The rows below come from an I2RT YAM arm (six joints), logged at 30 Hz.
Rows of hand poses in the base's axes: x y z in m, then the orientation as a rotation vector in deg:
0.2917 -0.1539 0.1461 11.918 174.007 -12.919
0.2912 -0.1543 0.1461 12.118 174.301 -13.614
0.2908 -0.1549 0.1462 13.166 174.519 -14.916
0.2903 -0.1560 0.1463 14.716 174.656 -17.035
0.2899 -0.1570 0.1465 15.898 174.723 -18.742
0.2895 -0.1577 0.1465 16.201 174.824 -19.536
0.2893 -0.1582 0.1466 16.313 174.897 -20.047
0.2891 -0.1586 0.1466 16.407 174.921 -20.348
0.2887 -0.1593 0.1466 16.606 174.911 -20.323
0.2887 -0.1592 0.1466 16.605 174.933 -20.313
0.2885 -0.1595 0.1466 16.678 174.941 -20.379
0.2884 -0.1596 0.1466 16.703 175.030 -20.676
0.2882 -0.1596 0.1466 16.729 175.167 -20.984
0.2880 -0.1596 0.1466 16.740 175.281 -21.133
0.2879 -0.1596 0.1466 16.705 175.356 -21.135
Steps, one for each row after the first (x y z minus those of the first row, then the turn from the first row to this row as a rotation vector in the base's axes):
-0.0005 -0.0004 0.0000 -0.408 0.376 -0.163
-0.0009 -0.0010 0.0001 -1.183 0.775 -0.898
-0.0014 -0.0021 0.0002 -2.469 1.234 -1.986
-0.0018 -0.0031 0.0004 -3.506 1.586 -2.817
-0.0022 -0.0038 0.0004 -3.986 1.816 -3.043
-0.0024 -0.0043 0.0005 -4.297 1.970 -3.135
-0.0026 -0.0047 0.0005 -4.481 2.044 -3.207
-0.0030 -0.0054 0.0005 -4.459 2.039 -3.335
-0.0030 -0.0053 0.0005 -4.450 2.059 -3.334
-0.0032 -0.0056 0.0005 -4.488 2.080 -3.384
-0.0033 -0.0057 0.0005 -4.662 2.216 -3.411
-0.0035 -0.0057 0.0005 -4.837 2.400 -3.441
-0.0037 -0.0057 0.0005 -4.915 2.536 -3.454
-0.0038 -0.0057 0.0005 -4.907 2.609 -3.432

